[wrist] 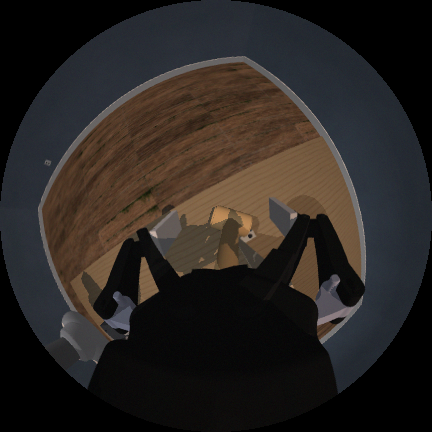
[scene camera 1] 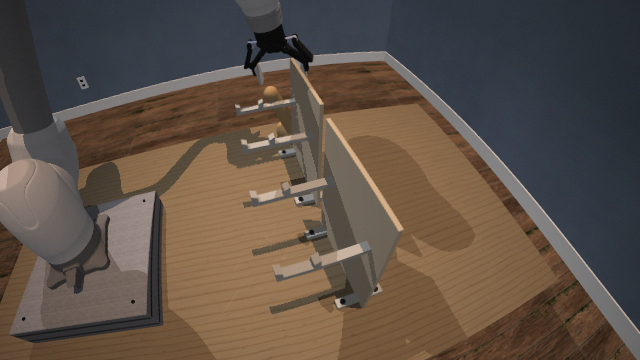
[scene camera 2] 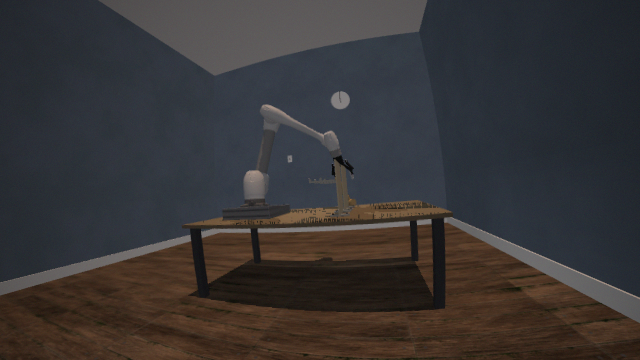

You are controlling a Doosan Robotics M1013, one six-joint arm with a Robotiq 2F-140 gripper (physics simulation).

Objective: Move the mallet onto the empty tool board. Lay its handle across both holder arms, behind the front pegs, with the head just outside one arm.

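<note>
The mallet (scene camera 1: pixel 270 93) (wrist: pixel 233 218) is light orange wood. In scene camera 1 its rounded upper end shows beside the far board's outer arm; its handle runs down behind that arm to a lump near the second arm. In the wrist view its cylindrical head lies low, with the handle rising towards the camera. Part of the mallet (scene camera 2: pixel 352 201) shows behind the boards. The near tool board (scene camera 1: pixel 357 210) holds no tool; its two pale arms (scene camera 1: pixel 320 260) (scene camera 1: pixel 290 191) have pegs. My gripper (scene camera 1: pixel 282 74) (scene camera 2: pixel 343 173) (wrist: pixel 223 213) is open and empty above the mallet, one finger partly behind the far board.
The far tool board (scene camera 1: pixel 312 115) stands upright between the gripper's side of the table and the near board. Its arms (scene camera 1: pixel 265 106) (scene camera 1: pixel 275 143) point towards the robot base. The base plate (scene camera 1: pixel 125 250) lies on the wooden table (scene camera 1: pixel 210 270). Metal feet (scene camera 1: pixel 315 233) support the boards.
</note>
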